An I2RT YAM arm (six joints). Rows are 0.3 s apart.
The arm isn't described. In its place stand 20 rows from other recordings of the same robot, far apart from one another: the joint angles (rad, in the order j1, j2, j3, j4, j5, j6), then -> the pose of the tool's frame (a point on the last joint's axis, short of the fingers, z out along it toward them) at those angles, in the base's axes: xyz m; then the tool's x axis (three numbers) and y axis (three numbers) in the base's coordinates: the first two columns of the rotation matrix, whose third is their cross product.
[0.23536, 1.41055, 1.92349, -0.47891, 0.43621, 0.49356] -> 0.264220 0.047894 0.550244 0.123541 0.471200 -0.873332 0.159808 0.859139 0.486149
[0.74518, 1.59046, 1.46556, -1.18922, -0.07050, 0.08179] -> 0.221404 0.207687 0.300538 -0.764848 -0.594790 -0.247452 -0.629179 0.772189 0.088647
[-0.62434, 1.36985, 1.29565, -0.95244, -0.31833, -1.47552] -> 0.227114 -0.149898 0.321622 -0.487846 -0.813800 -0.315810 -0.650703 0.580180 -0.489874
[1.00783, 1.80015, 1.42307, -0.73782, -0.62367, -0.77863] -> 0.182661 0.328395 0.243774 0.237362 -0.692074 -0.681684 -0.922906 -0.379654 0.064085
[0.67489, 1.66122, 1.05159, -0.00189, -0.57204, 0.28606] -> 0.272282 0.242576 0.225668 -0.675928 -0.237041 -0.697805 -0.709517 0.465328 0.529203
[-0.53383, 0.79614, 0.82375, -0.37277, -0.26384, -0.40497] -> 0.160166 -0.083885 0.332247 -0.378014 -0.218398 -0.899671 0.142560 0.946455 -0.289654
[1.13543, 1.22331, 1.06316, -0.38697, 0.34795, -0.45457] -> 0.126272 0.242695 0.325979 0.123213 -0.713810 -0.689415 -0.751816 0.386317 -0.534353
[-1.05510, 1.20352, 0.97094, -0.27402, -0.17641, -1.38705] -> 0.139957 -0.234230 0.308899 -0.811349 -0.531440 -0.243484 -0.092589 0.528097 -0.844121
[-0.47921, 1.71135, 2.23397, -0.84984, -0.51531, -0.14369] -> 0.308670 -0.140616 0.515440 -0.280423 0.005292 -0.959862 -0.053597 0.998338 0.021163
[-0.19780, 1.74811, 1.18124, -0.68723, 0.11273, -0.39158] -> 0.332119 -0.070648 0.188480 -0.948847 -0.196600 -0.247059 -0.143363 0.965438 -0.217662
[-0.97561, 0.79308, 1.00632, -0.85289, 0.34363, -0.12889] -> 0.072922 -0.129091 0.347917 -0.451580 0.451089 -0.769801 0.880443 0.365072 -0.302560
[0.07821, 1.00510, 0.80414, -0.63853, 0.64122, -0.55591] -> 0.200068 -0.005681 0.269951 -0.807423 -0.487469 -0.332328 -0.106469 0.674440 -0.730612
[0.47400, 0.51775, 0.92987, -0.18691, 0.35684, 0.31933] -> 0.090824 0.032617 0.421247 0.149486 0.407291 -0.900981 -0.180810 0.907115 0.380065
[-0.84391, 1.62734, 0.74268, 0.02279, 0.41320, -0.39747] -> 0.192645 -0.238129 0.144618 -0.797259 0.363014 -0.482286 0.595928 0.600620 -0.533035
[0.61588, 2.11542, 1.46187, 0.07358, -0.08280, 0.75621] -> 0.389572 0.279311 0.177987 -0.759168 0.300471 -0.577391 -0.152934 0.779898 0.606936
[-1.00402, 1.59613, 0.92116, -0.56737, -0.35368, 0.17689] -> 0.166162 -0.238120 0.169512 -0.371573 0.891295 -0.259859 0.809447 0.448092 0.379486
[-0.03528, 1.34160, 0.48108, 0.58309, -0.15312, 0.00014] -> 0.270293 -0.004106 0.194063 -0.273730 0.009800 -0.961757 -0.111701 0.992858 0.041908
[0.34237, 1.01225, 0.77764, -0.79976, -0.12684, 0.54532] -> 0.175760 0.067423 0.244824 -0.896547 0.226693 -0.380545 0.083173 0.929991 0.358048
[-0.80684, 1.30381, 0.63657, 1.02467, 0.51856, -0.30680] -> 0.179728 -0.213111 0.300377 -0.055686 -0.321046 -0.945425 0.977183 0.176860 -0.117615
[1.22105, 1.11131, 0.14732, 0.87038, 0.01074, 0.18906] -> 0.069245 0.188734 0.172829 -0.207318 -0.019968 -0.978070 -0.913048 0.362904 0.186127
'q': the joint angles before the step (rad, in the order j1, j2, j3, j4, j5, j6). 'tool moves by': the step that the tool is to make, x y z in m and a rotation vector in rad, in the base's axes. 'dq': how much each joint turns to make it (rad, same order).
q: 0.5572 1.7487 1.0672 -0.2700 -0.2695 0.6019
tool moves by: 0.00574 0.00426 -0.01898 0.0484 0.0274 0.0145
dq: -0.0036 0.0597 -0.0149 0.0822 -0.0557 0.0185
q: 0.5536 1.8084 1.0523 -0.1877 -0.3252 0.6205
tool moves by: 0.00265 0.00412 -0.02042 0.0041 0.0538 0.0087
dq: 0.0030 0.0648 0.0009 0.0252 -0.0294 0.0144
